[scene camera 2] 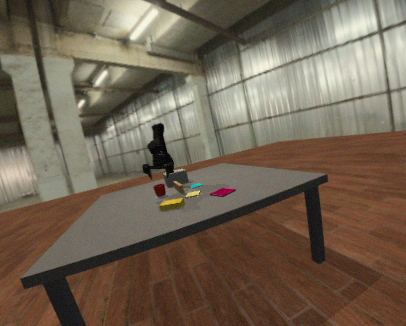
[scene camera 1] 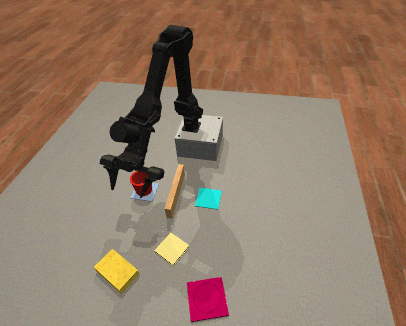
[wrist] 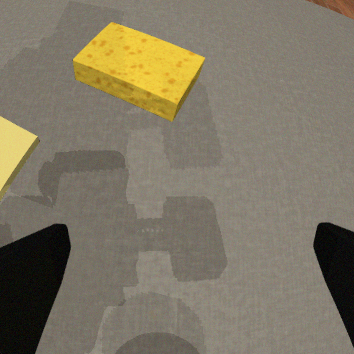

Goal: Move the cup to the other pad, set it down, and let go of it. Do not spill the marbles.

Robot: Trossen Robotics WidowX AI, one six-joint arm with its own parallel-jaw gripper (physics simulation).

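Frame: origin at the arm's base, x ahead, y left, z up, level; metres.
Seen in the pictures: gripper, fingertip midpoint: (scene camera 2: 159, 178) (scene camera 1: 126, 193) (wrist: 195, 238); arm's base at its link origin: (scene camera 2: 170, 172) (scene camera 1: 191, 126).
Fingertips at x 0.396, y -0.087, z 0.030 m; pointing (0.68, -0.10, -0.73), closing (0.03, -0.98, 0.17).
Offsets run from my fingertips to a thing's top centre. "spot": to the spot under its first point.
A red cup {dx -0.115, dy -0.017, dz -0.055 m} (scene camera 1: 138, 184) (scene camera 2: 159, 189) stands upright on a light blue pad {spot: dx -0.123, dy +0.020, dz -0.127 m} (scene camera 1: 154, 190). The marbles cannot be made out inside it. The cyan pad {dx -0.136, dy +0.222, dz -0.127 m} (scene camera 1: 208, 198) (scene camera 2: 196, 185) lies on the other side of a wooden bar {spot: dx -0.101, dy +0.115, dz -0.078 m} (scene camera 1: 175, 191) (scene camera 2: 178, 187). My gripper (scene camera 1: 127, 193) (scene camera 2: 159, 177) (wrist: 195, 238) is open and empty, tilted downward. It hangs above the table near the cup, higher than the rim in the second scene view. In the first scene view one finger partly covers the cup. The cup does not show in the wrist view.
A yellow sponge {dx +0.188, dy +0.031, dz -0.100 m} (scene camera 1: 116, 270) (scene camera 2: 172, 203) (wrist: 140, 65), a pale yellow square {spot: dx +0.082, dy +0.160, dz -0.120 m} (scene camera 1: 171, 248) (scene camera 2: 193, 194) (wrist: 12, 150) and a magenta square {spot: dx +0.196, dy +0.303, dz -0.122 m} (scene camera 1: 207, 299) (scene camera 2: 223, 192) lie on the table's camera side. The arm's grey base box (scene camera 1: 197, 149) stands behind the bar.
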